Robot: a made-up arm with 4 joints.
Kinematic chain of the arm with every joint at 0, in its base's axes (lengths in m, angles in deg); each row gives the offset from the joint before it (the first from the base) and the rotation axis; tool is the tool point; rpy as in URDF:
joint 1: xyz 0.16 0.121 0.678 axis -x
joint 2: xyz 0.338 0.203 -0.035 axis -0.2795 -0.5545 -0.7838
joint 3: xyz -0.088 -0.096 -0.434 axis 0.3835 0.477 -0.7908
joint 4: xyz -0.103 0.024 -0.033 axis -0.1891 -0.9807 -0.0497
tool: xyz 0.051 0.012 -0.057 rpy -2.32 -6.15 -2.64
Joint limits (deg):
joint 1: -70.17..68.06
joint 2: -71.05..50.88
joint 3: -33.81..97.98
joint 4: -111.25..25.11
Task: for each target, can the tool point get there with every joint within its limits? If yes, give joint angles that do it. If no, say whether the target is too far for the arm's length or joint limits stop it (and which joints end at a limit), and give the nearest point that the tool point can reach.
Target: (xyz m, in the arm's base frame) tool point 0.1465 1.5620 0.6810
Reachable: no: too far | nearest point 0.3320 0.7289 0.6151 | short by 0.856 m
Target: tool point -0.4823 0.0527 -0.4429
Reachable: no: too far | nearest point 0.1591 0.0895 0.1612 | short by 0.882 m
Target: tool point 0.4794 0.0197 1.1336
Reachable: no: joint limits stop it (at a limit: joint 1, joint 2, joint 3, joint 4) | nearest point 0.2257 0.4031 0.7728 | short by 0.584 m
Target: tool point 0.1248 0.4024 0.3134
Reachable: yes | joints -34.70 -43.51 -18.75 -100.35
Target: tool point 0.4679 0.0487 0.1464
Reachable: yes | joints 30.96 12.10 83.88 -10.73
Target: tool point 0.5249 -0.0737 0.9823
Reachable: no: joint limits stop it (at a limit: joint 1, joint 2, joint 3, joint 4) | nearest point 0.5956 -0.2758 0.4585 | short by 0.566 m
